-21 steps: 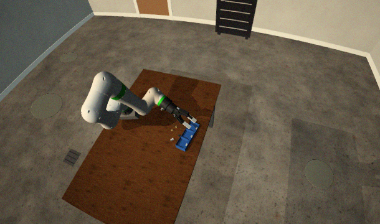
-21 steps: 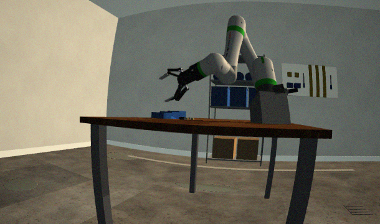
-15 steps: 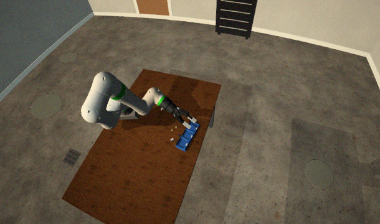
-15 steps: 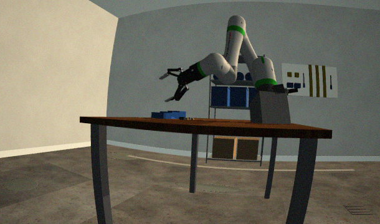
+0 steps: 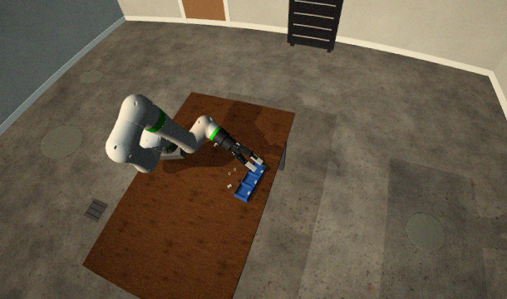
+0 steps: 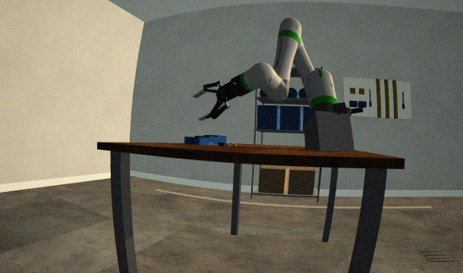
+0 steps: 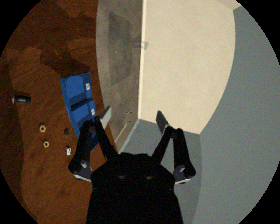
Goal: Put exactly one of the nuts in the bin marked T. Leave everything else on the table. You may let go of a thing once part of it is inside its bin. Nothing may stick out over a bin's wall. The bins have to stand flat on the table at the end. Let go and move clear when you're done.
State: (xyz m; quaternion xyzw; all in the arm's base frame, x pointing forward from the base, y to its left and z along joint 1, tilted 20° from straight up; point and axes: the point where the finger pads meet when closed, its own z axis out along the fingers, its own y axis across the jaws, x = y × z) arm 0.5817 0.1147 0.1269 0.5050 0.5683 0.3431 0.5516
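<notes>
The blue bin row is 30 mm behind my hand, 30 mm to the right of it and 160 mm below it. Also, from my hand: pale nut: 130 mm behind, 110 mm to the right, 170 mm below; dark part: 180 mm behind, 90 mm to the left, 170 mm below.
</notes>
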